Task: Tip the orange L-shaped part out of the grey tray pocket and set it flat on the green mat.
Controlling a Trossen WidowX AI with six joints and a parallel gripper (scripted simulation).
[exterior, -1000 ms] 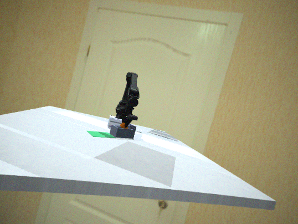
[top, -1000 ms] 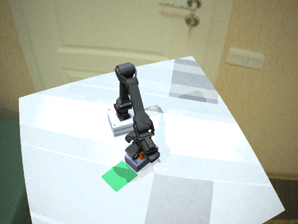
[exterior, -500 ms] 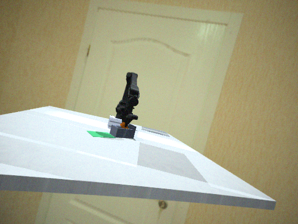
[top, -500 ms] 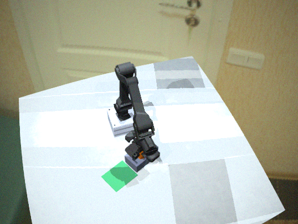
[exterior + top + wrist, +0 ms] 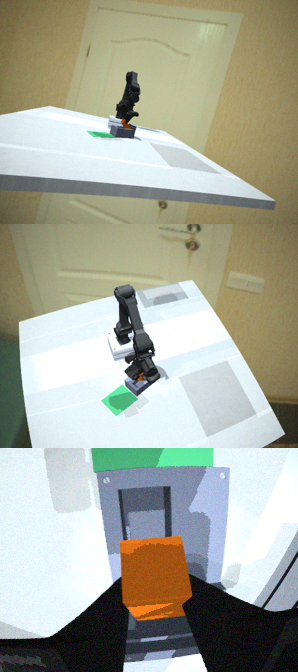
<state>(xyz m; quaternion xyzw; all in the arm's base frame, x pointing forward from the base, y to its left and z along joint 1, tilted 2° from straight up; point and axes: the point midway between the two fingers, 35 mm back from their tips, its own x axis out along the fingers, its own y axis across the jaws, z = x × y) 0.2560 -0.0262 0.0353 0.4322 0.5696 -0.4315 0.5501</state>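
Now: the green mat 14 cm to the right of my gripper tip, 11 cm below it and 2 cm ahead of it. From my gripper tip the other things lie so: orange L-shaped part (3 cm to the left, 3 cm below, 2 cm behind).
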